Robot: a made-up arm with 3 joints. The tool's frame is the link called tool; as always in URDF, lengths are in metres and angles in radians. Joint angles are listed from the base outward.
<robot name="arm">
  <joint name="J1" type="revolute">
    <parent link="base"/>
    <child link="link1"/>
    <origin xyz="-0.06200 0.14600 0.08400" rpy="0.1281 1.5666 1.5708"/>
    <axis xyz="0 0 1"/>
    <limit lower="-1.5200" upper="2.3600"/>
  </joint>
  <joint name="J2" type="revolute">
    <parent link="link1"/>
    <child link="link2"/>
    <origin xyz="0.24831 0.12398 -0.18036" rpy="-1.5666 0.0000 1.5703"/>
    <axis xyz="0 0 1"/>
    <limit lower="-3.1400" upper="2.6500"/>
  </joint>
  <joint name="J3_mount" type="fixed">
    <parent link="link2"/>
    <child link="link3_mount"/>
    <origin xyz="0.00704 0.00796 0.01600"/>
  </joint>
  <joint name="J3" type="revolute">
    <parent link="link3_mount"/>
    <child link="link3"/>
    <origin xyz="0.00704 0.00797 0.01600" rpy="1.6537 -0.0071 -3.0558"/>
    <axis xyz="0 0 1"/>
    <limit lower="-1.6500" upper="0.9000"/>
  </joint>
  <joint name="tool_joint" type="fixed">
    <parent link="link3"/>
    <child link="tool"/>
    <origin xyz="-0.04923 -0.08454 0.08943" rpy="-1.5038 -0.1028 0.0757"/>
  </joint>
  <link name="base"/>
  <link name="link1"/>
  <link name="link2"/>
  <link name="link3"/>
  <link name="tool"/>
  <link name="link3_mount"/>
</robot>
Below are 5 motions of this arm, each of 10 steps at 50 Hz.
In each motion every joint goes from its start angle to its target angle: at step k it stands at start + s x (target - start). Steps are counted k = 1, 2, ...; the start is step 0. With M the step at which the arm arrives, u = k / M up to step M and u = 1 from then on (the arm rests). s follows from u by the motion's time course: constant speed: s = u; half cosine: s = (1 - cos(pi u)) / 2; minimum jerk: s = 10 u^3 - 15 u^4 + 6 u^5.
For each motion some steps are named. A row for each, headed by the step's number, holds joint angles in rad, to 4 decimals.
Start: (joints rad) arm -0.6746 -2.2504 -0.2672
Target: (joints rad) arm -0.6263 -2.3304 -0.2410
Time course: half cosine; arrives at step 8
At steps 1, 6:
1: -0.6728 -2.2534 -0.2662
6: -0.6334 -2.3187 -0.2448

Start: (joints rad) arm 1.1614 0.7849 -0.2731
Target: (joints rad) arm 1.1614 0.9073 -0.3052
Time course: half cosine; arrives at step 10
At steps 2, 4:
2: 1.1614 0.7966 -0.2762
4: 1.1614 0.8272 -0.2842

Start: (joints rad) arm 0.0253 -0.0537 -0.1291
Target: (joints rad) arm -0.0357 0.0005 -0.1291
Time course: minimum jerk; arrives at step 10
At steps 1, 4, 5, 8, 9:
1: 0.0248 -0.0532 -0.1291
4: 0.0059 -0.0365 -0.1291
5: -0.0052 -0.0266 -0.1291
8: -0.0322 -0.0026 -0.1291
9: -0.0352 0.0000 -0.1291

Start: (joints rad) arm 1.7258 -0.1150 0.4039
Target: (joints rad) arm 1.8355 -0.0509 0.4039
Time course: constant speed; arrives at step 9
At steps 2, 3, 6, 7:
2: 1.7502 -0.1008 0.4039
3: 1.7624 -0.0936 0.4039
6: 1.7989 -0.0723 0.4039
7: 1.8111 -0.0651 0.4039

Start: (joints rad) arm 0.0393 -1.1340 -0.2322
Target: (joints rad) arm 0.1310 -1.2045 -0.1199
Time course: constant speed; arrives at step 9
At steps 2, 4, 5, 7, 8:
2: 0.0597 -1.1497 -0.2072
4: 0.0801 -1.1653 -0.1823
5: 0.0902 -1.1732 -0.1698
7: 0.1106 -1.1888 -0.1449
8: 0.1208 -1.1967 -0.1324

